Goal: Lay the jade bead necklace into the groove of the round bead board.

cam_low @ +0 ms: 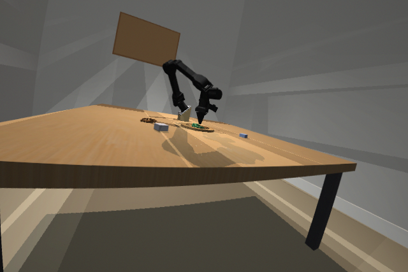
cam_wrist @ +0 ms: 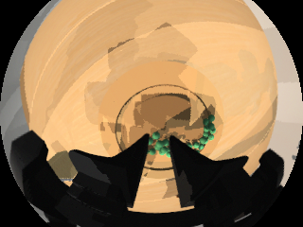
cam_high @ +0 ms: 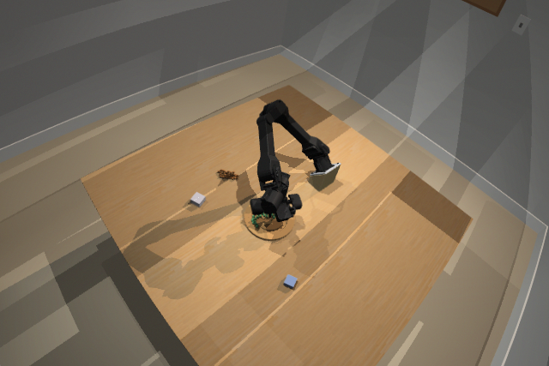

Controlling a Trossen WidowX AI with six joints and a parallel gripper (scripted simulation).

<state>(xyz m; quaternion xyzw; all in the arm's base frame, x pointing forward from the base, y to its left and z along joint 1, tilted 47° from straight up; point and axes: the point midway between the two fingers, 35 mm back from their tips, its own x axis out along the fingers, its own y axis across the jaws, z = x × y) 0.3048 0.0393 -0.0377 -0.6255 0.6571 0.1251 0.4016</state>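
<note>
Now: the round wooden bead board 1 cm ahead of my gripper tip, 1 cm to the right of it and 2 cm below it. Also, from my gripper tip: blue block: 10 cm ahead, 25 cm to the left, 2 cm below; then pale grey block: 21 cm ahead, 23 cm to the right, 1 cm below.
</note>
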